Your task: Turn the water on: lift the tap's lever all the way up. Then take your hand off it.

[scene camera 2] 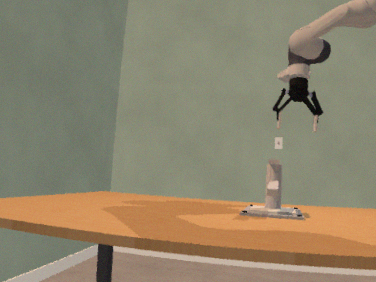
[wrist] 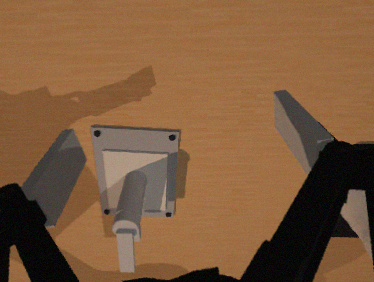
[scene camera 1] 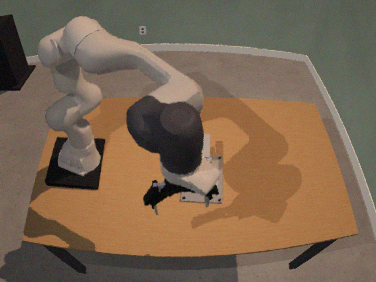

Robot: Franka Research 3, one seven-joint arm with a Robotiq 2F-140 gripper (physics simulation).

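Observation:
The tap (scene camera 2: 273, 197) (wrist: 132, 192) is a grey upright column on a square base plate (scene camera 2: 295, 216) (wrist: 135, 136). In scene camera 1 the arm covers much of it. A pale flat bar (scene camera 1: 206, 145) (wrist: 126, 252), which looks like the lever, extends from the column's top end in the wrist view. How far up it is tilted cannot be told. In scene camera 2 a small piece tops the column and a pale block sticks out of its side. My gripper (scene camera 1: 181, 206) (scene camera 2: 297, 129) (wrist: 175, 127) is open and empty, well above the tap and touching nothing.
The tap stands on the wooden table (scene camera 1: 280, 220) (scene camera 2: 65, 210). The arm's black base plate (scene camera 1: 55, 177) is at the table's left side in scene camera 1. A black cabinet (scene camera 1: 11, 55) stands on the floor at the far left. Arm shadows fall across the table.

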